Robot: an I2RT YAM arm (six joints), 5 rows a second.
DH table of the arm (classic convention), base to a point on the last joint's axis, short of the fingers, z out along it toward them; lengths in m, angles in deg. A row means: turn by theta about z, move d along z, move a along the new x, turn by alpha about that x. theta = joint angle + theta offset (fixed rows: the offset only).
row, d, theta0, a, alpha
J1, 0.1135, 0, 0.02, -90
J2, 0, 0, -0.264, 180
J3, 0, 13.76, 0.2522, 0
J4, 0, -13.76, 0.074, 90
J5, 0, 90, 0, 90
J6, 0.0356, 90, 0, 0
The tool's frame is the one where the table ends.
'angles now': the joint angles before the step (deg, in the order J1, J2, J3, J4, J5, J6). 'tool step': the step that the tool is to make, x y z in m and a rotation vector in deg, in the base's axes. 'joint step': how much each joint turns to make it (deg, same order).
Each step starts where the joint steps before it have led.
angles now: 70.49, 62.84, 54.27, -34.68, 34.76, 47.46
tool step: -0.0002, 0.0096, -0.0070, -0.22, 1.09, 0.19
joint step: 0.80, 2.33, 0.07, 0.92, -0.22, 1.35
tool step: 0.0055, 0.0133, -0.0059, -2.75, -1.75, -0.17
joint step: 0.01, 3.68, 0.97, 1.86, 1.92, -2.05
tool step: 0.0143, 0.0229, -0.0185, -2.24, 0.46, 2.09
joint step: -1.53, 6.39, 0.33, 5.78, -2.31, -3.44
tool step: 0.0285, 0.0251, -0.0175, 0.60, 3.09, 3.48
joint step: -4.08, 7.90, 2.32, 6.82, -7.53, -3.68
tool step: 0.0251, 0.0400, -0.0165, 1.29, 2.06, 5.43
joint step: -1.64, 10.56, 6.14, 6.06, -6.79, -3.41
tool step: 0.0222, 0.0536, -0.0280, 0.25, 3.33, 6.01
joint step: -0.06, 13.85, 10.38, 2.79, -6.55, -1.97
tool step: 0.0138, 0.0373, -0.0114, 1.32, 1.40, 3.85
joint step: 0.20, 8.71, 9.38, 0.14, -3.92, -1.18
